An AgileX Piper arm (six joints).
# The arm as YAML. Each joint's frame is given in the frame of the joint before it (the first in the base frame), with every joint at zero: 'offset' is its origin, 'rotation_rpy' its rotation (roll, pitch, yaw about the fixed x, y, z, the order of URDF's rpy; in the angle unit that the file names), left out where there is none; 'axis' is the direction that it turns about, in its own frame. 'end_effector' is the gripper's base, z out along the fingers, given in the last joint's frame.
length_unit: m
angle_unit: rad
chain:
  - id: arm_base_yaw
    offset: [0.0, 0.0, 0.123]
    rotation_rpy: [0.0, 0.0, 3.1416]
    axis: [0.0, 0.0, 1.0]
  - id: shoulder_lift
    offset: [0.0, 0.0, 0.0]
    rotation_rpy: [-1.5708, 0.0, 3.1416]
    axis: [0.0, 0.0, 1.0]
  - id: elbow
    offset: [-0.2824, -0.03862, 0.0]
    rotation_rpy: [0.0, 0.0, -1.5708]
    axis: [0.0, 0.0, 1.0]
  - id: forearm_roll
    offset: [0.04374, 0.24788, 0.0]
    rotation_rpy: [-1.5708, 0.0, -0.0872]
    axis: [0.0, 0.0, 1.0]
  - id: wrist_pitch
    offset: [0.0, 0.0, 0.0]
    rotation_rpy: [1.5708, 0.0, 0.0]
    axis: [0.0, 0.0, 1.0]
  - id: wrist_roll
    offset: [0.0, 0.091, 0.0]
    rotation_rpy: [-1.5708, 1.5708, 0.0]
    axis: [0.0, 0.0, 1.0]
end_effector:
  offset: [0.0, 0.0, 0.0]
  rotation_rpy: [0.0, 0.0, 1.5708]
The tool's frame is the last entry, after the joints.
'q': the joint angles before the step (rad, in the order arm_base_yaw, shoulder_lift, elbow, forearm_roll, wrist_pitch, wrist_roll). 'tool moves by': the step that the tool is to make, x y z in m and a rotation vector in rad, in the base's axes. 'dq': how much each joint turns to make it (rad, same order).
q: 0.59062 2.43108 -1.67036 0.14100 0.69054 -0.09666
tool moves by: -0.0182 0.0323 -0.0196 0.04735 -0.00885 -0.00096
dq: 0.07550 0.04878 -0.00633 0.04208 -0.08246 0.04059
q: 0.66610 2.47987 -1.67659 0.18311 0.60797 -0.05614
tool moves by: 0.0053 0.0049 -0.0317 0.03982 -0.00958 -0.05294
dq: -0.00075 0.08900 -0.03762 0.04820 -0.08608 0.00690
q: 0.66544 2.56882 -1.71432 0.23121 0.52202 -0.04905
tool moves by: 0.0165 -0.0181 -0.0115 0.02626 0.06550 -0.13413
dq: -0.05749 0.04060 -0.03694 0.06030 0.02879 0.04206
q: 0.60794 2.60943 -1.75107 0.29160 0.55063 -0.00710
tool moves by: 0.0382 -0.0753 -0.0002 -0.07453 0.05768 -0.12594
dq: -0.17171 0.00008 -0.01023 -0.08146 0.09621 0.02897
